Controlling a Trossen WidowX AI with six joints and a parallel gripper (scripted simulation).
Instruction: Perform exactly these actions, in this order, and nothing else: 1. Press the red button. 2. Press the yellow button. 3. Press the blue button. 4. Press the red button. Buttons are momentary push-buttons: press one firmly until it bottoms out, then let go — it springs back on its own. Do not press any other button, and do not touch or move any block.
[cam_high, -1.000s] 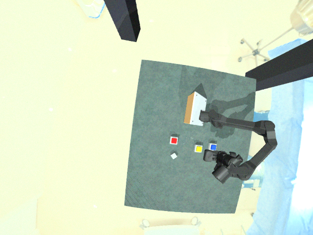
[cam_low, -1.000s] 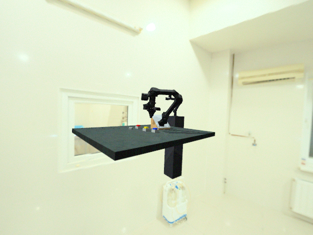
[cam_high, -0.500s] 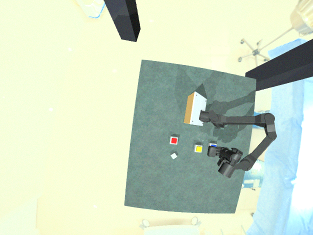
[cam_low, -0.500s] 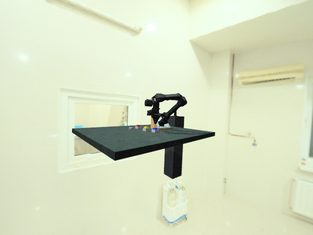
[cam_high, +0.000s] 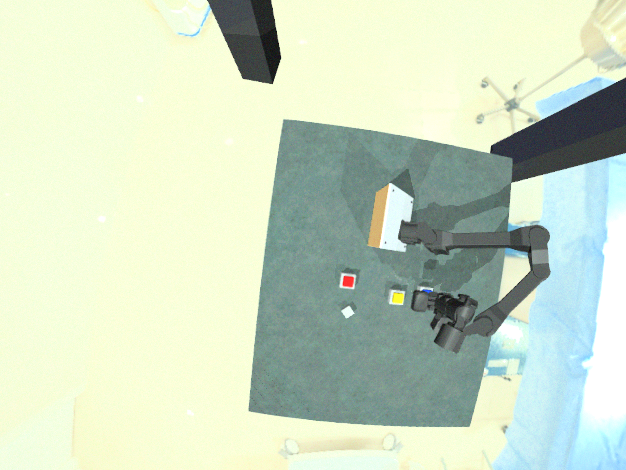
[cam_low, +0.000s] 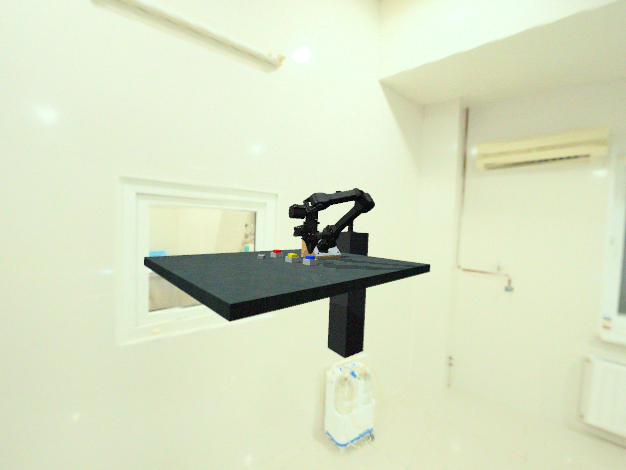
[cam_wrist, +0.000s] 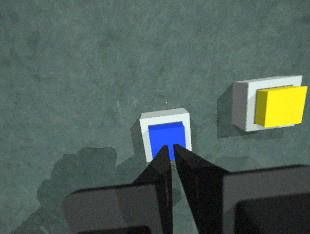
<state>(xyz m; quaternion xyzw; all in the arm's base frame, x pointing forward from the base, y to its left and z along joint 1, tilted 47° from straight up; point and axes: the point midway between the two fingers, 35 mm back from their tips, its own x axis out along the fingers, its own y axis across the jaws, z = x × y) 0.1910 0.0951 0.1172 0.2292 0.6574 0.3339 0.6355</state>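
Now: gripper tip 2 cm above the blue button. Also, from my gripper tip: red button: 28 cm to the right, 2 cm below, 2 cm ahead; then yellow button: 10 cm to the right, 3 cm ahead, 2 cm below; then block: 25 cm to the right, 12 cm ahead, 4 cm below.
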